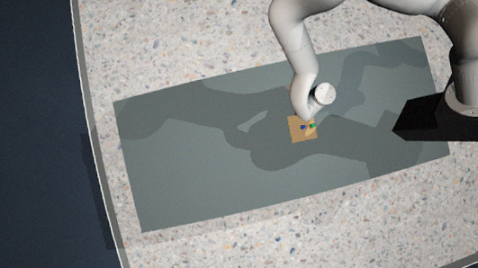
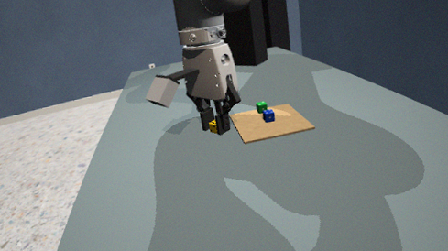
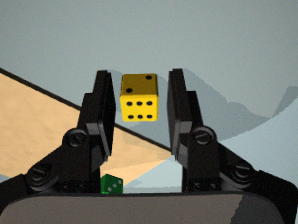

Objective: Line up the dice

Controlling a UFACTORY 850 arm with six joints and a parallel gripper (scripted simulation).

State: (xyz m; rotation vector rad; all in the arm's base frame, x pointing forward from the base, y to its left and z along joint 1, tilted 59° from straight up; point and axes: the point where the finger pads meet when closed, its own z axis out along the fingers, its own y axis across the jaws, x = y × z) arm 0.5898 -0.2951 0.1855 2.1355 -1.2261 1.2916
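The yellow die lies 10 mm below my hand. The rest, counted from my hand: blue die (100 mm to the left, 50 mm ahead, 10 mm below); tan mat (100 mm to the left, 50 mm ahead, 20 mm below); green die (120 mm to the left, 10 mm below, 10 mm ahead).
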